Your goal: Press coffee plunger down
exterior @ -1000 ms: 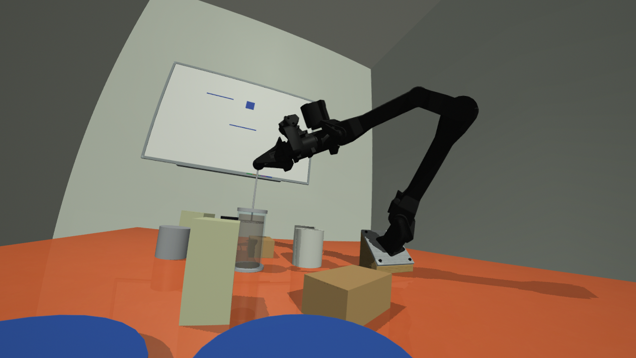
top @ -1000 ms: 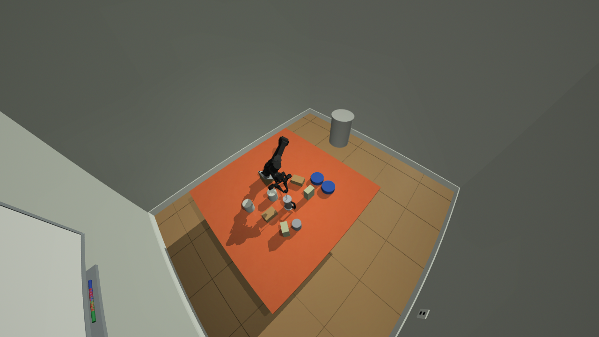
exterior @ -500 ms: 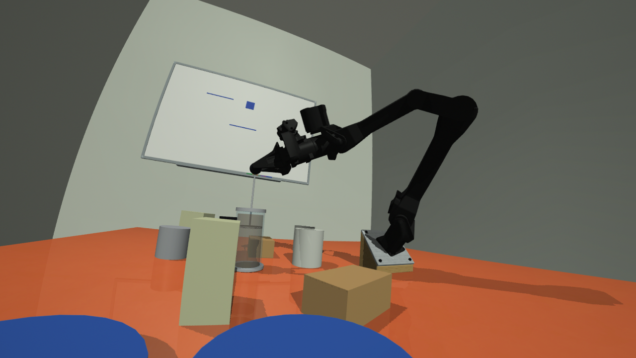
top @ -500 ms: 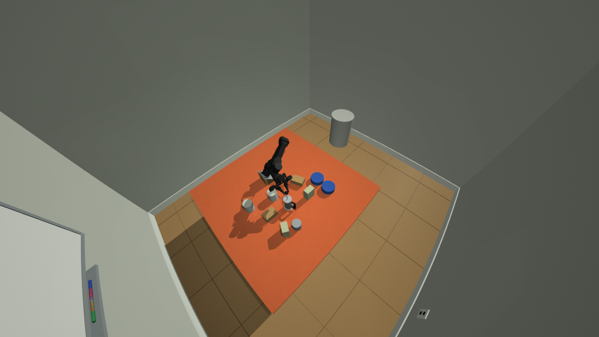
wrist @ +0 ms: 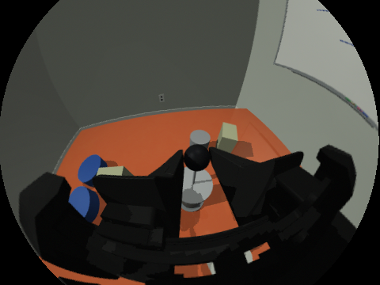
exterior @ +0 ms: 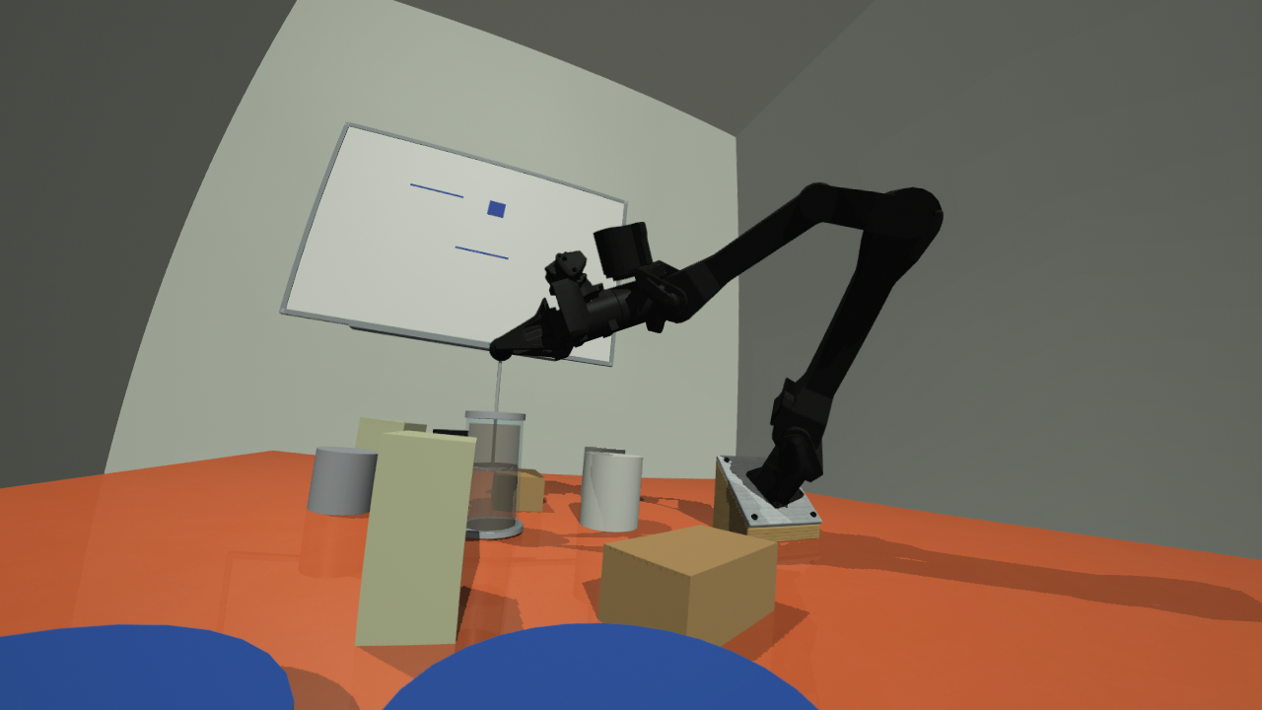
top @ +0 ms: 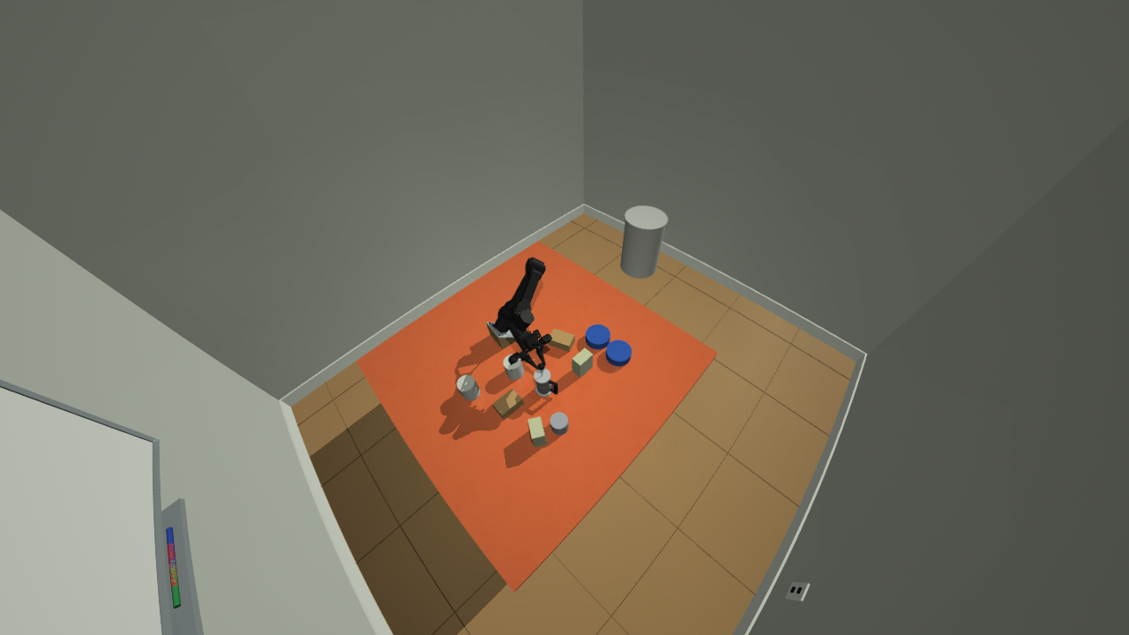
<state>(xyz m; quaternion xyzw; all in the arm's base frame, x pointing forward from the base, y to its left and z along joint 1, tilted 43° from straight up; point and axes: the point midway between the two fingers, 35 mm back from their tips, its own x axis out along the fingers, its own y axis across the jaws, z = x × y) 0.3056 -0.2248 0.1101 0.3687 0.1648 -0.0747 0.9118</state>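
The coffee press lies 10 mm to the left of my gripper tip and 110 mm below it.
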